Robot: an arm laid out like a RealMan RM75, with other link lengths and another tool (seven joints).
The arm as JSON. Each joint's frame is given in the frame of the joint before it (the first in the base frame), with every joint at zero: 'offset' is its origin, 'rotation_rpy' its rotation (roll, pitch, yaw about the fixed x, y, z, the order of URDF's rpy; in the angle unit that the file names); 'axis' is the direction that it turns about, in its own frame. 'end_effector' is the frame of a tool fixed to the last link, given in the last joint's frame.
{
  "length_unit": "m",
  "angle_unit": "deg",
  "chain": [
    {
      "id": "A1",
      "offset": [
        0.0,
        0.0,
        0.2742
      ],
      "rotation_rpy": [
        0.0,
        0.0,
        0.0
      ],
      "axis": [
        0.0,
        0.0,
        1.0
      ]
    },
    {
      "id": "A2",
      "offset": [
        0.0,
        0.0,
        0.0
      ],
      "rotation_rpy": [
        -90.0,
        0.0,
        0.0
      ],
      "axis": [
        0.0,
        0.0,
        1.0
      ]
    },
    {
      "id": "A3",
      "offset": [
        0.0,
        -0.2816,
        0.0
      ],
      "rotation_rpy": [
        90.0,
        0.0,
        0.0
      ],
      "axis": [
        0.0,
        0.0,
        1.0
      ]
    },
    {
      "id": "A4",
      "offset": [
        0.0,
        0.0,
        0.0
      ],
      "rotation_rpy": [
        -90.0,
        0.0,
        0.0
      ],
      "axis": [
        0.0,
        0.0,
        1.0
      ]
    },
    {
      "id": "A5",
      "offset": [
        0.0,
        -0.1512,
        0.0
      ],
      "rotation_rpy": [
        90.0,
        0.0,
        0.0
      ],
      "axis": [
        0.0,
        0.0,
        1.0
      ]
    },
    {
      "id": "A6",
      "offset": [
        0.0,
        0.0,
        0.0
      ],
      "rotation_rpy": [
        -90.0,
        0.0,
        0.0
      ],
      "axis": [
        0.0,
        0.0,
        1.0
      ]
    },
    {
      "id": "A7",
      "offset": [
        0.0,
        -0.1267,
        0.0
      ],
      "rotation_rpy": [
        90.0,
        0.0,
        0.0
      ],
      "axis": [
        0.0,
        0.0,
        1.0
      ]
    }
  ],
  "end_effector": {
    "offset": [
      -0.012,
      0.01,
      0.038
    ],
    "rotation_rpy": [
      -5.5,
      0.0,
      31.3
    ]
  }
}
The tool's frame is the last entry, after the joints.
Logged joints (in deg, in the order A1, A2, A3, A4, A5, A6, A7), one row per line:
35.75 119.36 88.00 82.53 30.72 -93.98 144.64
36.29 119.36 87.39 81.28 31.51 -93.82 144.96
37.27 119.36 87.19 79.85 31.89 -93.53 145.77
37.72 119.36 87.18 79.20 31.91 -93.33 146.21
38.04 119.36 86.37 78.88 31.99 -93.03 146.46
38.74 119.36 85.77 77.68 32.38 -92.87 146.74
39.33 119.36 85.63 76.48 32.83 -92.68 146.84
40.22 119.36 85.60 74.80 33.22 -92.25 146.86
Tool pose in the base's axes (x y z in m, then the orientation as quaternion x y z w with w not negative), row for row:
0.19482 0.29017 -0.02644 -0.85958 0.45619 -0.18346 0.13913
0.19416 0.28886 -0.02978 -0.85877 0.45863 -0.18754 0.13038
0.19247 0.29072 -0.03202 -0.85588 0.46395 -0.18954 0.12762
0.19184 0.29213 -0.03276 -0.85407 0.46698 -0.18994 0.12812
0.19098 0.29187 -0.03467 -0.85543 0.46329 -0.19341 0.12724
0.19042 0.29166 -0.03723 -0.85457 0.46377 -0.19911 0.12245
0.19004 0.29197 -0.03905 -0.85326 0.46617 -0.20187 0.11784
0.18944 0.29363 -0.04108 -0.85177 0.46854 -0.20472 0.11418
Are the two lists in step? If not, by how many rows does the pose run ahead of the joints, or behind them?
They are in step.
